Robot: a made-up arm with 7 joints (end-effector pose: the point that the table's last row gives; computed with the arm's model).
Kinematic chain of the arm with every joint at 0, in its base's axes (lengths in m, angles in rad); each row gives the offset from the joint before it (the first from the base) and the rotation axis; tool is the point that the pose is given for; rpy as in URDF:
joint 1: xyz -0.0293 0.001 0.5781 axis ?
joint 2: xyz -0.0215 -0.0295 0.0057 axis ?
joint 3: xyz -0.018 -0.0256 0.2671 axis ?
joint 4: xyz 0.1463 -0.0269 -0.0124 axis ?
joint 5: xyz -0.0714 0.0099 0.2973 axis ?
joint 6: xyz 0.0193 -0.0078 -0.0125 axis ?
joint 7: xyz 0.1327 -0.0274 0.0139 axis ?
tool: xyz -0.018 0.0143 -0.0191 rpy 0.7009 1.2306 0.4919
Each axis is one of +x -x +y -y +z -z.
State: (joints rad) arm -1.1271 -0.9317 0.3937 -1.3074 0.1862 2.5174 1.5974
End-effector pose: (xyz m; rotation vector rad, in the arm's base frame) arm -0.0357 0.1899 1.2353 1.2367 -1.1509 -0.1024
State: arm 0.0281 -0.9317 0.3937 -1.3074 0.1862 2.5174 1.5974
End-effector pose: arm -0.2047 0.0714 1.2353 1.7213 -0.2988 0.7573
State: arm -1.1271 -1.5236 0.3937 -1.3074 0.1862 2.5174 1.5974
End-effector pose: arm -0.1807 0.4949 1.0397 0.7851 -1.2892 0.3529
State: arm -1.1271 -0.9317 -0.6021 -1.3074 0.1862 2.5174 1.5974
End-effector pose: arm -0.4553 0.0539 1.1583 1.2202 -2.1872 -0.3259
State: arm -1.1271 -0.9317 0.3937 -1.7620 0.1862 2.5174 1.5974
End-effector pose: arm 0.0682 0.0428 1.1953 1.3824 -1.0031 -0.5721
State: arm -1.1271 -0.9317 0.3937 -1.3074 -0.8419 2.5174 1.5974
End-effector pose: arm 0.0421 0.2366 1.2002 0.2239 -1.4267 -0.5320
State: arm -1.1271 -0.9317 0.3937 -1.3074 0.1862 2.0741 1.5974
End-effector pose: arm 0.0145 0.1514 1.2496 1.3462 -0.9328 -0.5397
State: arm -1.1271 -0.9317 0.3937 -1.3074 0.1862 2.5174 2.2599
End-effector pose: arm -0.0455 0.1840 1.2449 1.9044 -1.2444 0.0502
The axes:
joint 1: +z
joint 2: +y
joint 3: +z
joint 4: -y
joint 5: +z
joint 6: -y
joint 7: -z

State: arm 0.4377 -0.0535 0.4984 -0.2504 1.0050 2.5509 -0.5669
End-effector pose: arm 0.0949 -0.0100 1.2057 0.7963 -0.9892 1.7203
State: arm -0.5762 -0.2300 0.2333 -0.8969 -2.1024 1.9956 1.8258
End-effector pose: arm 0.2067 -0.0673 1.2342 -0.1961 -1.6649 -1.1192
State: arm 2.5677 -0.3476 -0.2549 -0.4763 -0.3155 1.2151 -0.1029
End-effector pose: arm 0.0557 0.1717 1.2469 -0.1206 0.3557 2.1725
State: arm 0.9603 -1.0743 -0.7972 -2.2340 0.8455 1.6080 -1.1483
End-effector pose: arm 0.3644 -0.1630 0.8526 0.5774 0.2198 1.9816
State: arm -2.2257 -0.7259 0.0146 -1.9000 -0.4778 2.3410 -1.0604
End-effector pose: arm -0.2078 -0.1032 1.1312 -0.1817 1.4092 -1.6413
